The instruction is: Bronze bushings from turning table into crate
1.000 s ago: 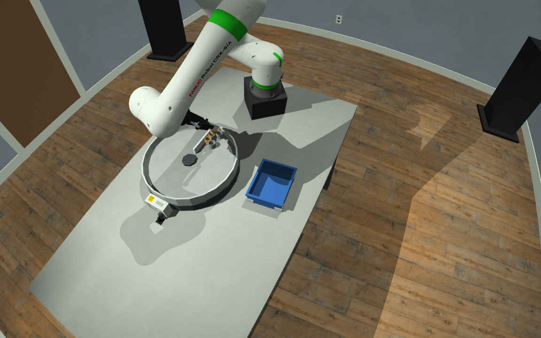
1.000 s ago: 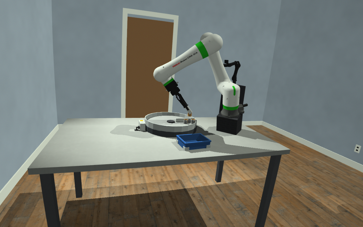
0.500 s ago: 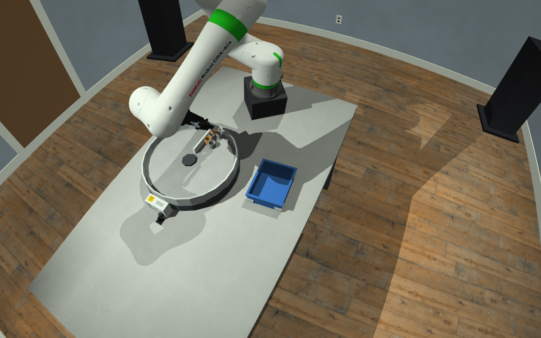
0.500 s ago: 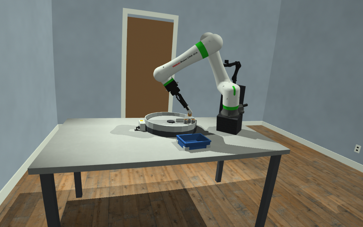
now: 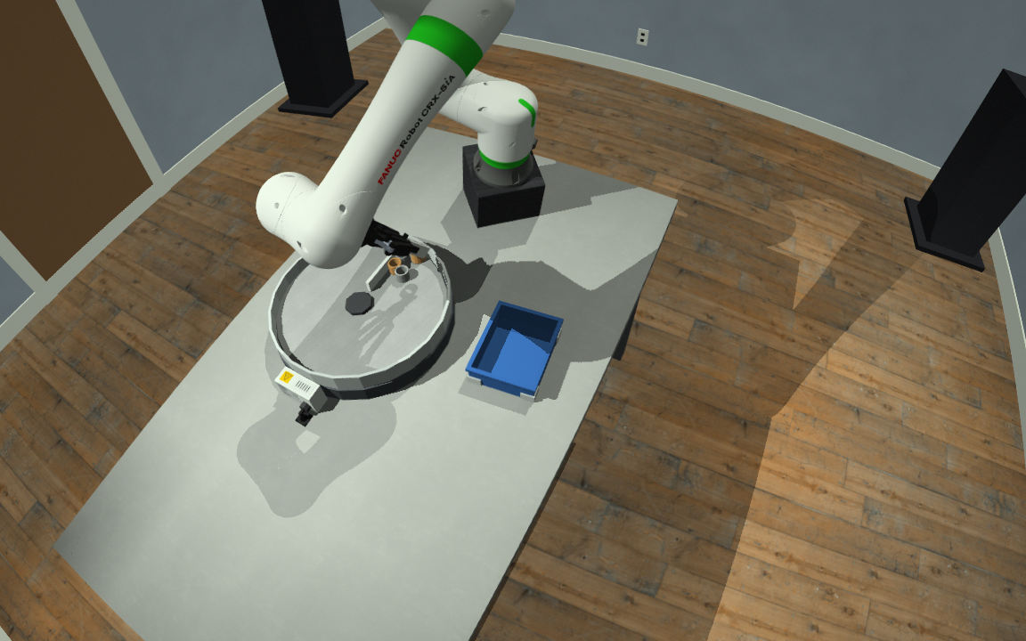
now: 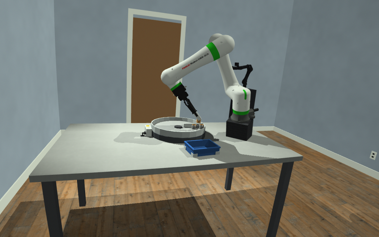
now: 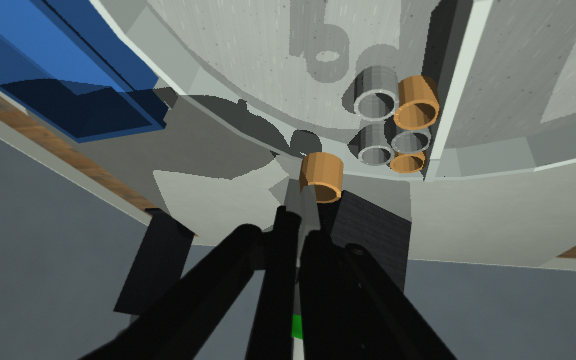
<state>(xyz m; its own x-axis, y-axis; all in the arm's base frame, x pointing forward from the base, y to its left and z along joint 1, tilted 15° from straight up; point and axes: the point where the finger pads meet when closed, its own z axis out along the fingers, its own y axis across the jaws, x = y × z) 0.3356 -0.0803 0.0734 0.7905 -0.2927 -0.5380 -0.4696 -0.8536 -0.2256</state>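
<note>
Right now the blue crate is 80 mm ahead of my hand, 250 mm to the left of it and 140 mm below it. The rest, counted from my hand: round turning table (100 mm ahead, 110 mm to the right, 110 mm below).
</note>
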